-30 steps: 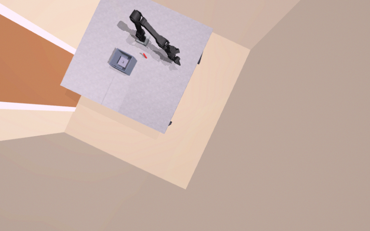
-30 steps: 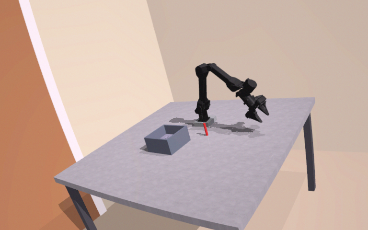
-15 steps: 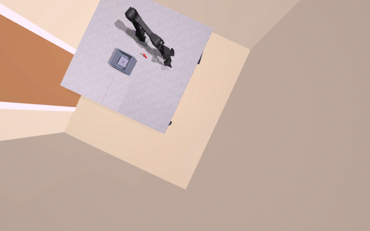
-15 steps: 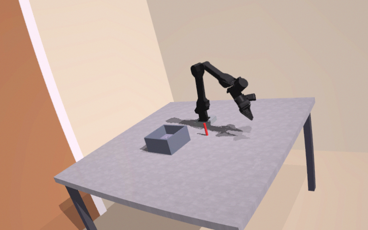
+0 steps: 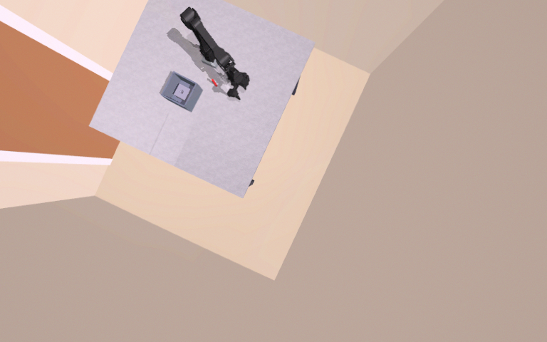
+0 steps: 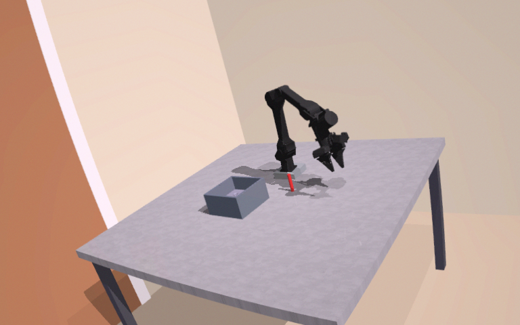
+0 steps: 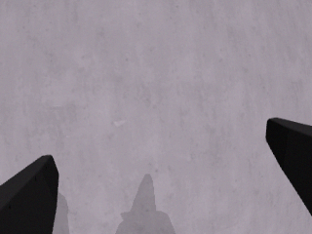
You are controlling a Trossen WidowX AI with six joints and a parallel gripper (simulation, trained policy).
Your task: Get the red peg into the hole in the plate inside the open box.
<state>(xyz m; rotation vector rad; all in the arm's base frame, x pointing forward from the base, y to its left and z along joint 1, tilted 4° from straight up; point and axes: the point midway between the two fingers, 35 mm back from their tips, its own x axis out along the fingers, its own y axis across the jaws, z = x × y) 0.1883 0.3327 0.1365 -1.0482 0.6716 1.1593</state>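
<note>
Now: gripper tip 250 mm to the left of the red peg, 70 mm above it and 30 mm past it. Round my gripper tip: grey box: 430 mm to the right, 120 mm ahead, 80 mm below; then plate: 430 mm to the right, 120 mm ahead, 70 mm below.
</note>
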